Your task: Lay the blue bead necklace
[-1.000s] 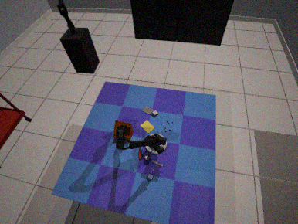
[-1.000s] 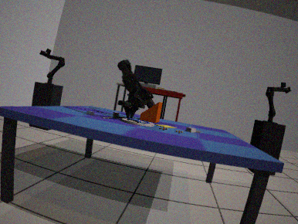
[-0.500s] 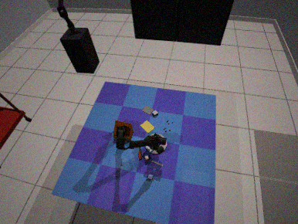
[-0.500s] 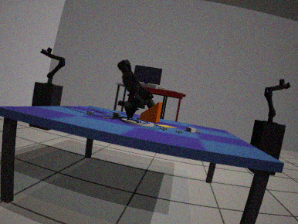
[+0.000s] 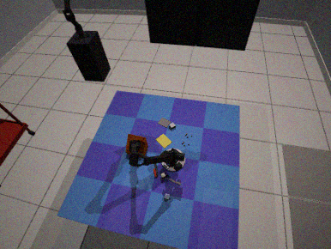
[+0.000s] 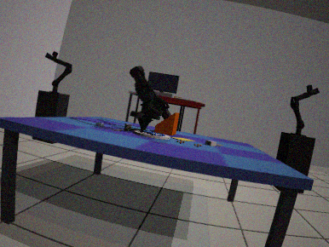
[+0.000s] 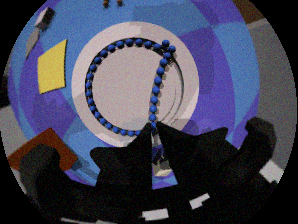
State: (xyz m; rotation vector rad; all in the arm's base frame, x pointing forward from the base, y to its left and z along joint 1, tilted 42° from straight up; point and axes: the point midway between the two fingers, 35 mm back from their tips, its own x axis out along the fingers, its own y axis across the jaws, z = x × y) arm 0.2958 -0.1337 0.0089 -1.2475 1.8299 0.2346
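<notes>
My gripper tip is now 50 mm to the right of the round white bead board, 10 mm short of it and 10 mm above it. From my gripper tip the other things lie so: red-handled tool: 120 mm behind, 60 mm to the right, 10 mm below; then yellow card: 220 mm to the left, 100 mm behind, 10 mm below; then thin pale stick: 130 mm to the right, 40 mm ahead, 10 mm below.
</notes>
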